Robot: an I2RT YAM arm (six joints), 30 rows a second.
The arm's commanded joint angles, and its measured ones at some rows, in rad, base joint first. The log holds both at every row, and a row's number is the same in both.
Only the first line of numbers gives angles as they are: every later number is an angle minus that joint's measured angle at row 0.
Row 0, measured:
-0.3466 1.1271 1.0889 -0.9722 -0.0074 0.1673
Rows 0 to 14, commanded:
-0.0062 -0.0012 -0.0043 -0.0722 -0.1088 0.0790
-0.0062 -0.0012 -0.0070 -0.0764 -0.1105 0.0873
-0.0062 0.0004 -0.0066 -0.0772 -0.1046 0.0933
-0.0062 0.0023 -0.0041 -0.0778 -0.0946 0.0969
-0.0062 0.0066 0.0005 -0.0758 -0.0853 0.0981
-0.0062 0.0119 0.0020 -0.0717 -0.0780 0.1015
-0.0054 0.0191 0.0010 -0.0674 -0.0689 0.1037
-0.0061 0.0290 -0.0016 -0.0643 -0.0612 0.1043
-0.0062 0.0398 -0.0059 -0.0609 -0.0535 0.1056
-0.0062 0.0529 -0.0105 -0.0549 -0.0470 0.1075
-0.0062 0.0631 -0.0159 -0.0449 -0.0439 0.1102
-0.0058 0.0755 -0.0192 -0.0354 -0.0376 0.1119
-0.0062 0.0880 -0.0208 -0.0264 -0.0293 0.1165
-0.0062 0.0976 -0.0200 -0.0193 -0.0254 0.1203
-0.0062 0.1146 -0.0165 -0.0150 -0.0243 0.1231
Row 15, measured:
-0.0007 0.0759 -0.0175 -0.0389 -0.0485 0.0900
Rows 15 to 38, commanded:
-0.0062 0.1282 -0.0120 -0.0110 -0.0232 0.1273
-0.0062 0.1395 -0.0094 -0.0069 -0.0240 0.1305
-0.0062 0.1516 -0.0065 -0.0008 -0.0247 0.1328
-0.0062 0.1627 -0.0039 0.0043 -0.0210 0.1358
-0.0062 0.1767 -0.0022 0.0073 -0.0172 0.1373
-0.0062 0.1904 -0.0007 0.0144 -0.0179 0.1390
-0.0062 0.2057 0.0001 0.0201 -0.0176 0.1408
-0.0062 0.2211 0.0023 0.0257 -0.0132 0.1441
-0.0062 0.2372 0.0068 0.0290 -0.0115 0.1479
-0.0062 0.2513 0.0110 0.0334 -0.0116 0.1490
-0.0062 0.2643 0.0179 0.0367 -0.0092 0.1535
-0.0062 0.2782 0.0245 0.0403 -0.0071 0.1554
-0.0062 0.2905 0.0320 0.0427 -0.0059 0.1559
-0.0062 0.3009 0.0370 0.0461 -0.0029 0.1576
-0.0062 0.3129 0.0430 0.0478 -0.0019 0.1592
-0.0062 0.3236 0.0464 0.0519 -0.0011 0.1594
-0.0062 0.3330 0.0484 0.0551 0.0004 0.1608
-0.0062 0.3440 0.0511 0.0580 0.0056 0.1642
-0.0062 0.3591 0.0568 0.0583 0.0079 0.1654
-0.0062 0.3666 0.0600 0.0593 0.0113 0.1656
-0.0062 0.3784 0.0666 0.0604 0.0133 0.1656
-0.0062 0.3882 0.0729 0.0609 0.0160 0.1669
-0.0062 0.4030 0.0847 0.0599 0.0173 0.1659
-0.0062 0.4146 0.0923 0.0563 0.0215 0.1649
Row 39, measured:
-0.0007 0.3792 0.0321 0.0397 -0.0019 0.1472
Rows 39 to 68, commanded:
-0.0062 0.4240 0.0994 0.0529 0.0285 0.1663
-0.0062 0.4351 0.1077 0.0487 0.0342 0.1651
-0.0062 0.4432 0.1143 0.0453 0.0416 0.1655
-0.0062 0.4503 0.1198 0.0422 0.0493 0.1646
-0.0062 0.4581 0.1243 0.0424 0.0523 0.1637
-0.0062 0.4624 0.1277 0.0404 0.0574 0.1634
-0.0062 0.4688 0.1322 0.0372 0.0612 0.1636
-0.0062 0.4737 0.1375 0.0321 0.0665 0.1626
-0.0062 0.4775 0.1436 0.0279 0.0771 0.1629
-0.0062 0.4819 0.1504 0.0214 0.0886 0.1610
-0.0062 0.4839 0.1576 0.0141 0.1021 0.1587
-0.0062 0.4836 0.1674 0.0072 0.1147 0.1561
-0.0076 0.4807 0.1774 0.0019 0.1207 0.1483
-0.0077 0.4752 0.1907 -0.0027 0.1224 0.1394
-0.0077 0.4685 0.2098 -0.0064 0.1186 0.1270
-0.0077 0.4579 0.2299 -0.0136 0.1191 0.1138
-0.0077 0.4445 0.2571 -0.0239 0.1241 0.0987
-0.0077 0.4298 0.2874 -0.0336 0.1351 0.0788
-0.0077 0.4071 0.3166 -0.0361 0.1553 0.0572
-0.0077 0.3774 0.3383 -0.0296 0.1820 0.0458
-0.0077 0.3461 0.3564 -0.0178 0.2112 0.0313
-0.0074 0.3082 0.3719 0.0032 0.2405 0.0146
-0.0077 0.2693 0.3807 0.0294 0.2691 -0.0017
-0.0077 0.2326 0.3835 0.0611 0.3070 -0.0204
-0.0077 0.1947 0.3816 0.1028 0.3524 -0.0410
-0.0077 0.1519 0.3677 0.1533 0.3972 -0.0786
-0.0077 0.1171 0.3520 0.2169 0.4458 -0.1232
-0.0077 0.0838 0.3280 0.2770 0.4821 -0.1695
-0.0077 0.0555 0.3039 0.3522 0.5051 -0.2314
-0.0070 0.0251 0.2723 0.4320 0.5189 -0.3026
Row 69, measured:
-0.0034 0.1411 0.3094 0.1179 0.3235 -0.0569
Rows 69 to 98, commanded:
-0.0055 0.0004 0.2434 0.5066 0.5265 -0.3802
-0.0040 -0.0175 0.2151 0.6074 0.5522 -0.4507
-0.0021 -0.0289 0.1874 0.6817 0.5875 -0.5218
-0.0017 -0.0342 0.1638 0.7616 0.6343 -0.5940
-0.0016 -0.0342 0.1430 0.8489 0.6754 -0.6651
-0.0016 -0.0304 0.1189 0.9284 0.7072 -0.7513
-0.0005 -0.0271 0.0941 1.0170 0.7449 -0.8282
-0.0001 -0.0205 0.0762 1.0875 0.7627 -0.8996
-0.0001 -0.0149 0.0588 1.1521 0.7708 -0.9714
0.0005 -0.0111 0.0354 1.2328 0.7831 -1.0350
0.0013 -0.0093 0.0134 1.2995 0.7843 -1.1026
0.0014 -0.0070 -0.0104 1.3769 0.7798 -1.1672
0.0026 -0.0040 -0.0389 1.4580 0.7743 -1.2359
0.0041 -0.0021 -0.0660 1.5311 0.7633 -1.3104
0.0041 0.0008 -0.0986 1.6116 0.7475 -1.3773
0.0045 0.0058 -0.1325 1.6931 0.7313 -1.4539
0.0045 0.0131 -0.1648 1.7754 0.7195 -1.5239
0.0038 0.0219 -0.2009 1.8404 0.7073 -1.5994
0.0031 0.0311 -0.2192 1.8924 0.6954 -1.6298
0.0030 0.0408 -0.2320 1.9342 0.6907 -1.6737
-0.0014 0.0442 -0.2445 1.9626 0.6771 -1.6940
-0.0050 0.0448 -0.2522 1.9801 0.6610 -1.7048
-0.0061 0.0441 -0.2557 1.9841 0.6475 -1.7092
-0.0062 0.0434 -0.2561 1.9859 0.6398 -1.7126
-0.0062 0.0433 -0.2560 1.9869 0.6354 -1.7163
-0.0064 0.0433 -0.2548 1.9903 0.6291 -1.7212
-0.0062 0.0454 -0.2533 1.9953 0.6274 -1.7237
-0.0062 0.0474 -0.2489 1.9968 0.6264 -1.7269
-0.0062 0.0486 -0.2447 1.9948 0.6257 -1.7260
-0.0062 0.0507 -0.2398 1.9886 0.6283 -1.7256
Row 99, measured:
-0.0015 0.0644 -0.2834 1.8242 0.6675 -1.6488
